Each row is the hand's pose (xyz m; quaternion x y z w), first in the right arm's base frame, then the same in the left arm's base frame.
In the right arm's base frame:
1: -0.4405 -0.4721 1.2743 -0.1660 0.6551 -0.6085 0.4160
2: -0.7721 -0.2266 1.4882 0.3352 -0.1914 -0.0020 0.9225
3: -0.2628 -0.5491 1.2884 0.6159 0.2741 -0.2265 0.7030
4: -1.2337 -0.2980 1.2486 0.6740 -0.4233 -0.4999 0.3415
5: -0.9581 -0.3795 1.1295 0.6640 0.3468 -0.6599 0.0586
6: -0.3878 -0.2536 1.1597 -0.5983 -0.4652 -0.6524 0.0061
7: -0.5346 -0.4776 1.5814 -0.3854 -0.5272 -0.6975 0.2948
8: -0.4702 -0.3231 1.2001 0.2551 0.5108 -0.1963 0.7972
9: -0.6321 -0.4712 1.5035 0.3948 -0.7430 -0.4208 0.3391
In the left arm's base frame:
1: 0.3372 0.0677 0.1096 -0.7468 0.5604 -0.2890 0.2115
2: 0.2405 0.1906 0.5473 0.2152 0.4531 0.2275 0.8347
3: 0.4334 0.1131 -0.0528 0.1535 0.7803 -0.2291 0.5613
4: 0.0571 -0.2219 0.8152 0.3873 0.0623 -0.5245 0.7557
5: 0.0858 -0.2106 0.5056 0.0231 0.4781 -0.8501 0.2198
6: 0.1104 0.1657 0.0586 -0.5911 -0.6710 -0.1326 0.4275
7: 0.5267 0.2003 0.3325 -0.4636 -0.4927 -0.1489 0.7212
8: 0.1739 0.1049 0.1329 -0.2112 0.8639 -0.0167 0.4569
9: 0.4543 0.1108 0.3811 0.3458 -0.2834 -0.2862 0.8474

